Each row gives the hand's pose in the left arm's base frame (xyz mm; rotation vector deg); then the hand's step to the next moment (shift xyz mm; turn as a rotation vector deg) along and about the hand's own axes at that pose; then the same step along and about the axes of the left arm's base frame.
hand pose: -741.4 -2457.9 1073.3 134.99 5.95 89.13
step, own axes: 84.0 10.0 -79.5 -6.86 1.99 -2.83
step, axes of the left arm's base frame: -39.1 27.4 105.8 -5.57 -2.85 -4.45
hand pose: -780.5 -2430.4 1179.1 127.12 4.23 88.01
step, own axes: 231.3 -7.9 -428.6 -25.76 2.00 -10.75
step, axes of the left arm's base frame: -296.6 211.3 323.4 -19.94 -5.72 -18.78
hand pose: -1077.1 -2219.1 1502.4 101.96 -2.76 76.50
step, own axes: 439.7 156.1 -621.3 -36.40 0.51 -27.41
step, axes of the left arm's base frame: -362.9 509.3 461.1 -36.24 1.34 -27.60
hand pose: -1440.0 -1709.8 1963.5 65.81 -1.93 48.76
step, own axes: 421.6 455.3 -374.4 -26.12 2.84 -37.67
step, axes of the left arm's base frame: -127.8 608.0 373.1 -34.48 15.85 -25.88
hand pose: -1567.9 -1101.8 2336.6 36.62 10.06 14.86
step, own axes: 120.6 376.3 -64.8 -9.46 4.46 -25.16
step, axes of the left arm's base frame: 30.0 362.3 167.9 -15.89 14.89 -16.38
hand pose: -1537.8 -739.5 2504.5 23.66 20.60 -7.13
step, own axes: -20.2 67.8 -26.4 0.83 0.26 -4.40
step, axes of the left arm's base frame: -14.2 73.5 9.9 -0.57 2.02 -3.97
